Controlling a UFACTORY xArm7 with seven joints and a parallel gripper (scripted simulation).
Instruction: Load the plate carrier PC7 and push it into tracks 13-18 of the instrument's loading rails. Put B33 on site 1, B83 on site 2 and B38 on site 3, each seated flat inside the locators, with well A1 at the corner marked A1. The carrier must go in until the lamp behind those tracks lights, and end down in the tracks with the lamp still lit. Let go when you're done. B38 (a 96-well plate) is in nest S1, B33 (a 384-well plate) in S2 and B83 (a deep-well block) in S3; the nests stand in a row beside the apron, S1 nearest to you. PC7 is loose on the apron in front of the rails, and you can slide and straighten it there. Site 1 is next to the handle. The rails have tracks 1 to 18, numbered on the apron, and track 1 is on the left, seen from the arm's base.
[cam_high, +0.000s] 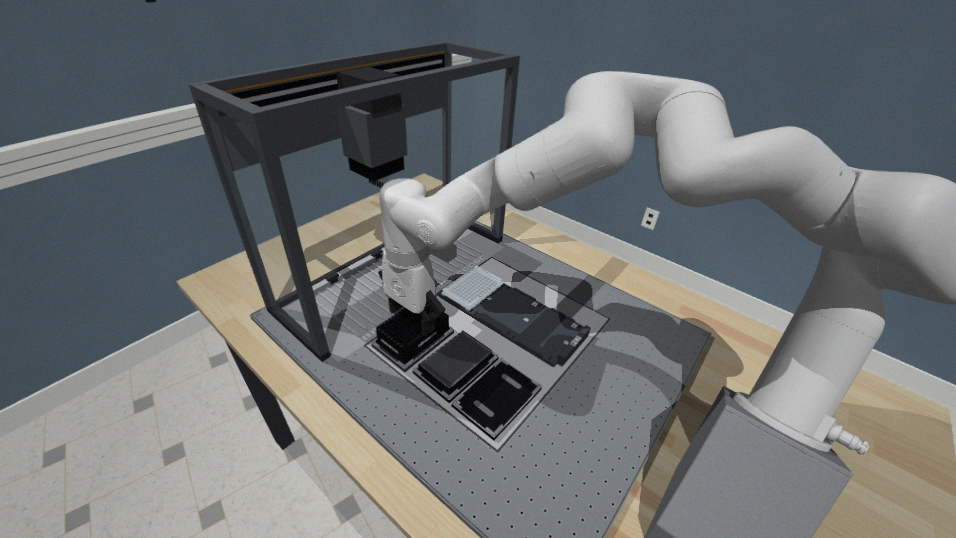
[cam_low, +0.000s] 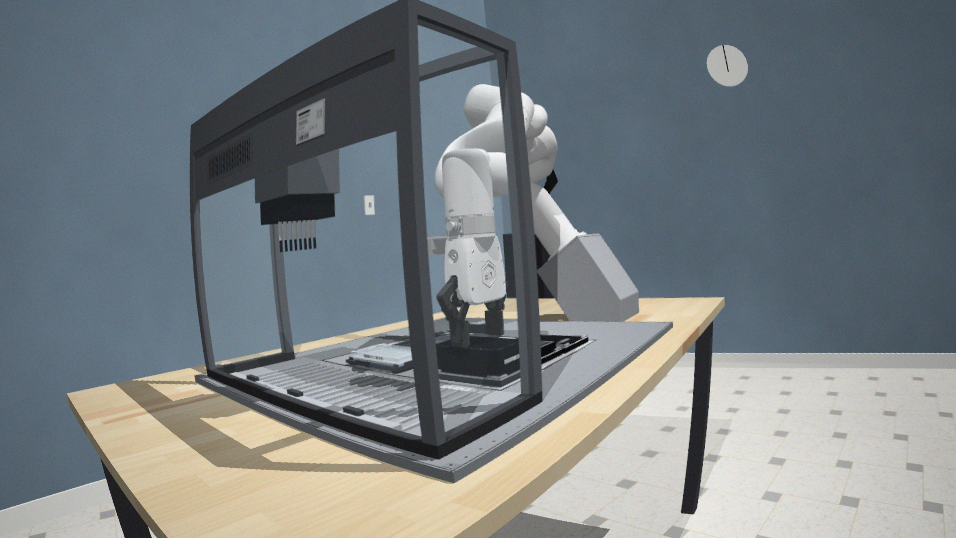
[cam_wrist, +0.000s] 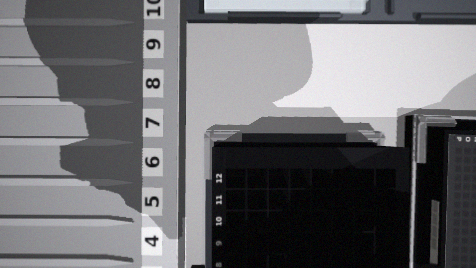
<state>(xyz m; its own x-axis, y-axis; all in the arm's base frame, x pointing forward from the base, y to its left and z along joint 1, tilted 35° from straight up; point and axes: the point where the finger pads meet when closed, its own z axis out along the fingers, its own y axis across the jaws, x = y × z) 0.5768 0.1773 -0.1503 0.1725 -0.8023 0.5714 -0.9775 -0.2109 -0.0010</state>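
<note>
The nest S3 is 6 cm below my hand. The rest, counted from my hand: nest S1: 21 cm behind, 4 cm to the right, 6 cm below; then 96-well plate B38: 4 cm ahead, 19 cm to the right, 5 cm below; then white corner mark: 14 cm behind, 10 cm to the right, 5 cm below.
</note>
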